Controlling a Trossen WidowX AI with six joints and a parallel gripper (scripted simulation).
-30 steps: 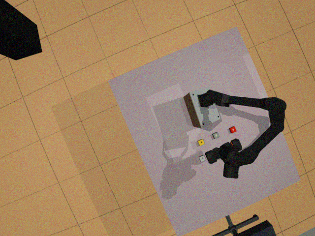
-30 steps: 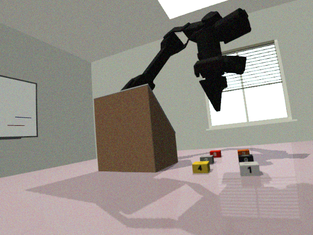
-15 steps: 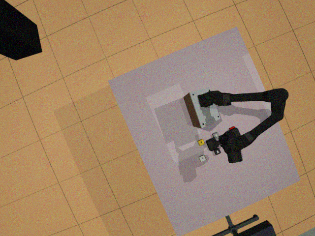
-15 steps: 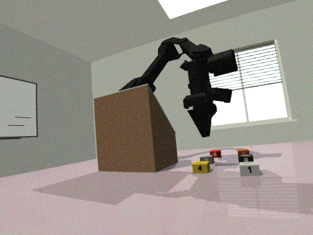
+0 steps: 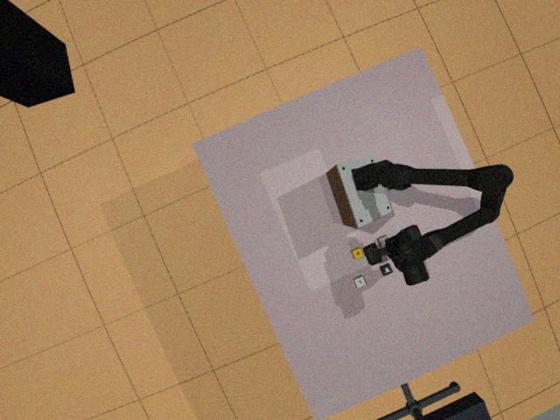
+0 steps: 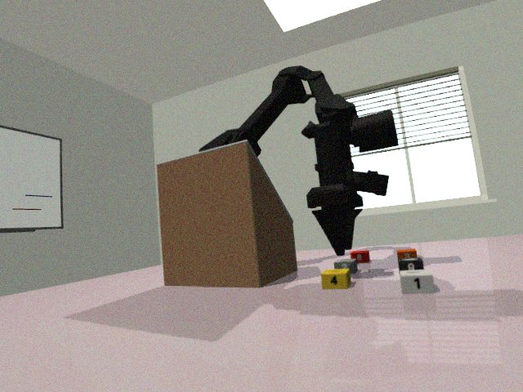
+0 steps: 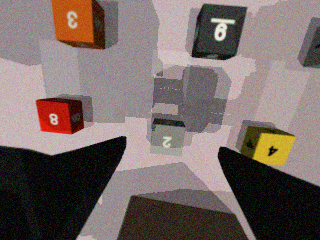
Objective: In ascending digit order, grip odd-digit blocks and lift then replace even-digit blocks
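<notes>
My gripper tip is now 20 mm above the grey 2 block. Also, from my gripper tip: yellow 4 block 20 mm ahead, 100 mm to the right, 20 mm below; black 9 block 100 mm ahead, 10 mm to the right, 20 mm below; red 8 block 10 mm behind, 120 mm to the left, 20 mm below.
</notes>
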